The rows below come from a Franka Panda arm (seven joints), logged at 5 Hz.
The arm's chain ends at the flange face. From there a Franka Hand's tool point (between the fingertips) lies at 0.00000 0.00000 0.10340 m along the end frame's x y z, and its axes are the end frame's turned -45 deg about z.
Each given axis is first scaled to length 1.
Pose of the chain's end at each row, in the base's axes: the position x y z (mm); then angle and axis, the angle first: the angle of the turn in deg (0 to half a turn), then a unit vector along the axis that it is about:
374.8 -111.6 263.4 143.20 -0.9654 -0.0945 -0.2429
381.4 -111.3 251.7 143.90 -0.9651 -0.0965 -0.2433
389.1 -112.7 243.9 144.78 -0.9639 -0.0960 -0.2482
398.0 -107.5 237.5 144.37 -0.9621 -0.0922 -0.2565
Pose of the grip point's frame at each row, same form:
412.6 -47.5 191.6 156.53 -0.8294 -0.4427 -0.3409
419.4 -48.1 179.2 157.19 -0.8290 -0.4447 -0.3390
428.3 -50.7 171.0 158.21 -0.8287 -0.4441 -0.3405
438.7 -45.1 165.8 158.19 -0.8276 -0.4396 -0.3490

